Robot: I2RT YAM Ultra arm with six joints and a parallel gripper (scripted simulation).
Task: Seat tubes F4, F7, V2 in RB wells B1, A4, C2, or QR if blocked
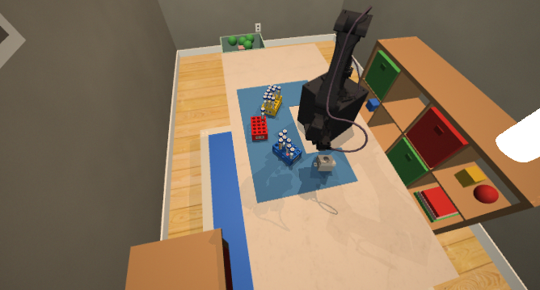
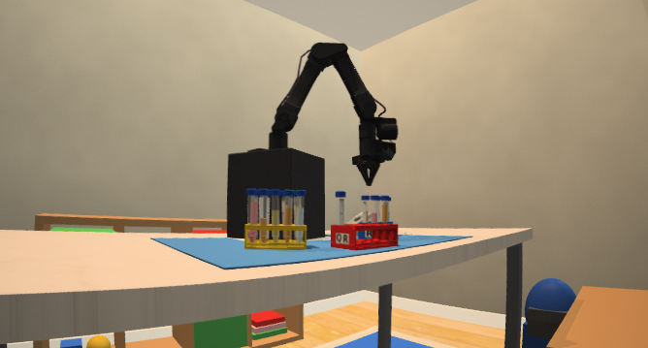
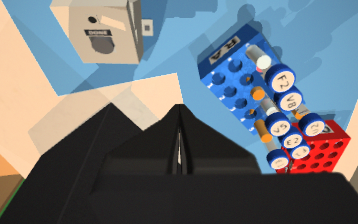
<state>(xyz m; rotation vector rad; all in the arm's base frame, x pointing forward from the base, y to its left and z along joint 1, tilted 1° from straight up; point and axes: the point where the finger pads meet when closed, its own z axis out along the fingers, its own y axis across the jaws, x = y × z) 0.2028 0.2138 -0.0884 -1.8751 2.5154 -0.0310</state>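
Now: the done button box 130 mm below my hand, 70 mm behind it and 40 mm to the left of it. Also, from my hand: blue rack 150 mm below, 80 mm to the right, 80 mm ahead; red rack 260 mm to the right, 180 mm ahead, 150 mm below; tube 400 mm to the right, 110 mm below, 70 mm ahead.
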